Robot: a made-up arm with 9 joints. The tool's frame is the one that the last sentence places. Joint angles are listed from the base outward.
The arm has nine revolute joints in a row. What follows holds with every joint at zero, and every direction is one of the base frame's.
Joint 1 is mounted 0.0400 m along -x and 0.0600 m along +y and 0.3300 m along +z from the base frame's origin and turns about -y.
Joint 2 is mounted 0.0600 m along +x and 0.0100 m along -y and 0.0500 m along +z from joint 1 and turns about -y.
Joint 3 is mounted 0.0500 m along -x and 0.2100 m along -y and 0.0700 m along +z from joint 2 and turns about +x.
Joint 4 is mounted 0.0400 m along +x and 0.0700 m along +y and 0.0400 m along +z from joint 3 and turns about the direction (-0.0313, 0.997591, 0.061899).
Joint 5 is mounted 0.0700 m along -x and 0.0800 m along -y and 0.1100 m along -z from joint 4 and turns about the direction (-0.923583, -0.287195, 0.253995).
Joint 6 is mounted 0.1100 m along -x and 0.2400 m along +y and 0.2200 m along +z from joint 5 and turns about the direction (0.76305, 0.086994, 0.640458).
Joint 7 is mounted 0.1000 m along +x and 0.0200 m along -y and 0.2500 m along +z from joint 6 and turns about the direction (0.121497, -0.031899, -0.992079).
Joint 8 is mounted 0.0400 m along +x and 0.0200 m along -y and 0.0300 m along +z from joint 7 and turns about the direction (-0.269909, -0.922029, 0.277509).
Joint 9 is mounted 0.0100 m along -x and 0.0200 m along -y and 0.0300 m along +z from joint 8 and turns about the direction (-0.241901, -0.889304, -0.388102).
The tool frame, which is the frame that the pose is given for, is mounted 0.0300 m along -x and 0.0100 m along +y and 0.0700 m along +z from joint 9; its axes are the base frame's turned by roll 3.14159, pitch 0.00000 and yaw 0.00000 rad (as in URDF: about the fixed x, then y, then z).
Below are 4 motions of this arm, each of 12 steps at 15 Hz.
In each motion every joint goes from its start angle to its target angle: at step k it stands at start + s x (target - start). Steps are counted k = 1, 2, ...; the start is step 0. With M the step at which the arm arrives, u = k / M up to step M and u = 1 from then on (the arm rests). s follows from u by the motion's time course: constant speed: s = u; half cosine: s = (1 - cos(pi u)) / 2; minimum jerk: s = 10 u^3 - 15 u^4 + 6 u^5.
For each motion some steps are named. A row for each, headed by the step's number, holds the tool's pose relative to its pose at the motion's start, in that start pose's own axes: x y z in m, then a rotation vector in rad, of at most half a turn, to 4 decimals.
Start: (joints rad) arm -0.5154 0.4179 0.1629 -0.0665 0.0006 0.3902 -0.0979 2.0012 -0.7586
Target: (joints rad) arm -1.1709 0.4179 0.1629 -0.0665 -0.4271 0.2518 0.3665 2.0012 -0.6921
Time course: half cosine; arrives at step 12
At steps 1, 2, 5, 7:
1: 0.0001 0.0044 0.0047 0.0011 -0.0160 0.0118
2: 0.0000 0.0170 0.0186 0.0042 -0.0635 0.0458
5: -0.0134 0.0869 0.1093 0.0156 -0.3693 0.2333
7: -0.0426 0.1359 0.1913 0.0156 -0.6508 0.3654

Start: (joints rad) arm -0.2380 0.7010 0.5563 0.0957 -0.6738 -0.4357 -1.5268 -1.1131 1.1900
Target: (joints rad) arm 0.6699 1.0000 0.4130 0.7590 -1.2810 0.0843 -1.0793 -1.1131 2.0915
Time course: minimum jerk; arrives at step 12
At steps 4, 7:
4: -0.0674 0.0263 0.0177 0.0642 0.2811 0.0415
7: -0.1558 0.0701 0.0831 0.2289 0.7592 0.2081

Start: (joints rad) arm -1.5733 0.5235 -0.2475 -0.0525 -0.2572 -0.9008 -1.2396 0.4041 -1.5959
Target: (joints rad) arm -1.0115 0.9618 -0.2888 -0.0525 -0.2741 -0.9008 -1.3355 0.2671 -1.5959
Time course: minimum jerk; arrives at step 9
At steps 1, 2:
1: 0.0009 -0.0045 0.0036 0.0022 0.0060 0.0078
2: 0.0071 -0.0296 0.0233 0.0149 0.0397 0.0513

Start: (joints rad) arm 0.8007 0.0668 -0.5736 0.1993 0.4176 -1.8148 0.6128 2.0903 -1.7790
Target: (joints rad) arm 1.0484 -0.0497 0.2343 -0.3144 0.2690 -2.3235 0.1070 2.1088 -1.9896
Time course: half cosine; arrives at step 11
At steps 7, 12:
7: 0.2977 -0.0606 0.1394 0.0225 -0.4853 -0.7154
12: 0.3914 -0.1464 0.2146 0.0174 -0.6378 -1.0775

